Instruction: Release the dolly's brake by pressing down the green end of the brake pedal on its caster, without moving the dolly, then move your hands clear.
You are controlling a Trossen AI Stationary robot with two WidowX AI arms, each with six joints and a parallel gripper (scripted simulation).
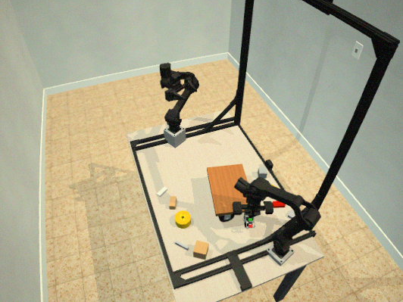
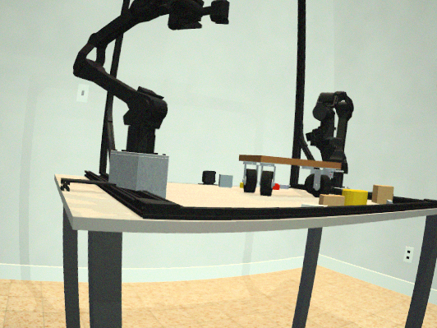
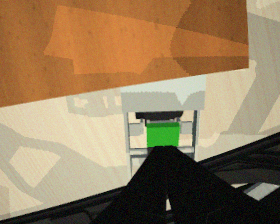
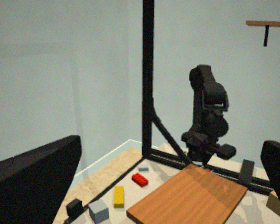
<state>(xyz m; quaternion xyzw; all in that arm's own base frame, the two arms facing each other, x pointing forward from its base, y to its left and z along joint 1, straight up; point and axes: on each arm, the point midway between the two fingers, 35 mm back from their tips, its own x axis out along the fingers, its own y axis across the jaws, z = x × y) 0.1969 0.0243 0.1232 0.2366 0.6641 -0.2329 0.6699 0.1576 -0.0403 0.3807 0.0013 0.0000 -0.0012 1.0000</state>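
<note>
Now: left hand 70 mm above the brake pedal, 10 mm to the right of it and 10 mm short of it. Round my left hand: red brick (230 mm behind, 130 mm below, 10 mm to the right); grey cube (300 mm behind, 220 mm to the right, 130 mm below).
</note>
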